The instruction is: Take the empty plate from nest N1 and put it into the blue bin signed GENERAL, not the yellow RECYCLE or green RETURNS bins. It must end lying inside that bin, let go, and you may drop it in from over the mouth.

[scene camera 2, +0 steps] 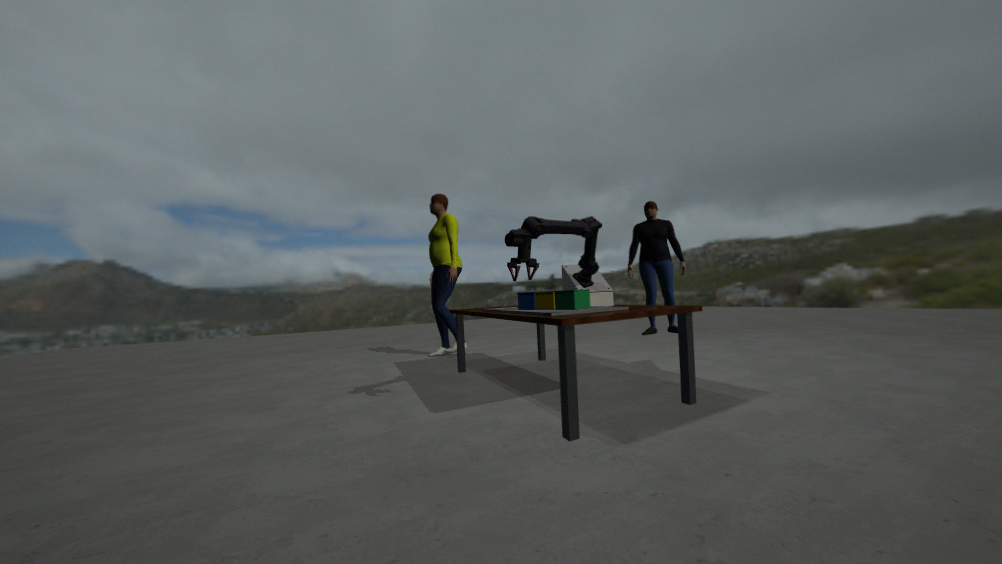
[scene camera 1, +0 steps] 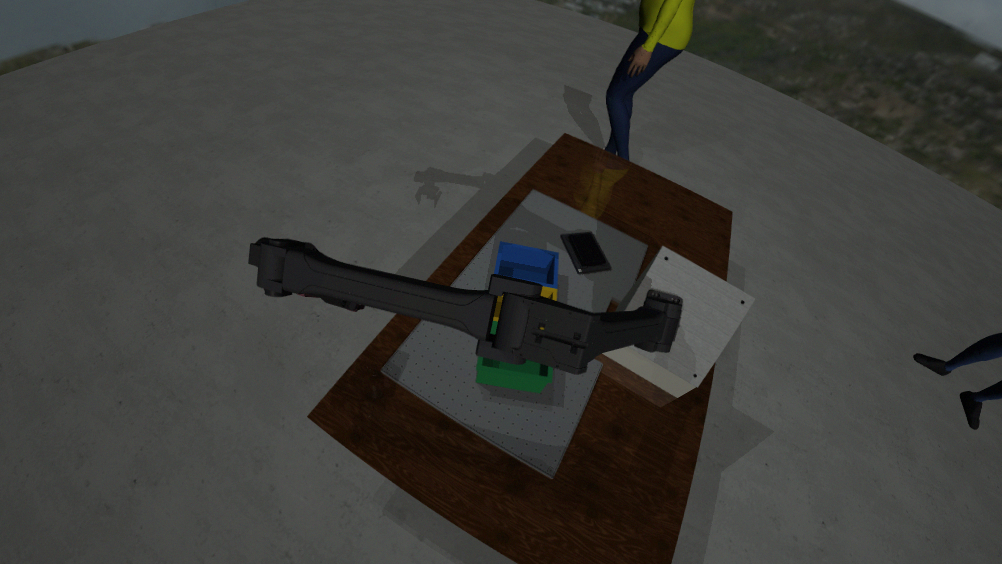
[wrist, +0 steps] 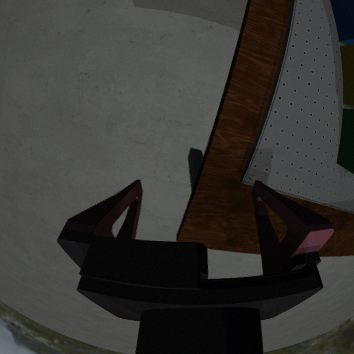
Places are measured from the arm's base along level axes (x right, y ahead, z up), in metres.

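Where they show: gripper, fingertip midpoint: [scene camera 2: 522, 280] [wrist: 197, 185]; arm's base, origin of the base link: [scene camera 2: 582, 280].
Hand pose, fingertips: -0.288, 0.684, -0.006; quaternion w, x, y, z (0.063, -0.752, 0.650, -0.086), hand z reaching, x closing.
Each offset is from my fingertips to the top centre of the thing, as dx, dy, dz. Level surfaces: height alone.
My gripper [scene camera 2: 522, 280] [wrist: 197, 185] is open and empty. It points down, high above the table level, with its fingers over the floor and the table's edge in the wrist view. The blue bin [scene camera 1: 527, 253] [scene camera 2: 525, 300] [wrist: 345, 22] stands in a row with the yellow bin {+0.211, -0.359, -0.053} [scene camera 1: 550, 291] [scene camera 2: 544, 301] [wrist: 348, 75] and the green bin [scene camera 1: 515, 378] [scene camera 2: 572, 299] [wrist: 346, 140]. The arm hides much of the yellow and green bins in scene camera 1. The bins' signs cannot be read. The plate and nest N1 cannot be made out.
The bins stand on a perforated grey board {dz -0.152} [scene camera 1: 438, 350] [wrist: 300, 100] on the wooden table {dz -0.165} [scene camera 1: 420, 455] [wrist: 225, 210]. A dark flat device {+0.558, -0.476, -0.126} [scene camera 1: 585, 250] lies beside the blue bin. The arm's base is at a sloping white panel [scene camera 1: 708, 315]. A person in yellow [scene camera 1: 669, 28] [scene camera 2: 441, 241] stands beyond the table.
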